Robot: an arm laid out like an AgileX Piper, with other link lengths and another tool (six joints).
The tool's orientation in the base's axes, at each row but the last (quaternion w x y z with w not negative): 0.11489, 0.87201, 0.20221, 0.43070; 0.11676, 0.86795, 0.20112, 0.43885; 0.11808, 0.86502, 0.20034, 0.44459; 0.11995, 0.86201, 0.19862, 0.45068; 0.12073, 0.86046, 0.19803, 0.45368; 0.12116, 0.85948, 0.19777, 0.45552
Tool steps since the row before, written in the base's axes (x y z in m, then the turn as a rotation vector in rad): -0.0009, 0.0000, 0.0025, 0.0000, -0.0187, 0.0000; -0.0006, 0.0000, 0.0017, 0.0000, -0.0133, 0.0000; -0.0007, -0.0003, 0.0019, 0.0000, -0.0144, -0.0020; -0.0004, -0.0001, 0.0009, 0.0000, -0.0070, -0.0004; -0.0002, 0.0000, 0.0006, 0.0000, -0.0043, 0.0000; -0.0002, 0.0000, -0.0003, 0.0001, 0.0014, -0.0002
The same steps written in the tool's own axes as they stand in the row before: 0.0013, 0.0007, -0.0022, -0.0084, 0.0167, 0.0005; 0.0009, 0.0005, -0.0015, -0.0060, 0.0119, 0.0003; 0.0009, 0.0008, -0.0017, -0.0079, 0.0121, 0.0015; 0.0004, 0.0003, -0.0008, -0.0034, 0.0061, 0.0004; 0.0003, 0.0002, -0.0005, -0.0019, 0.0038, 0.0001; -0.0003, -0.0002, 0.0000, 0.0005, -0.0013, 0.0002
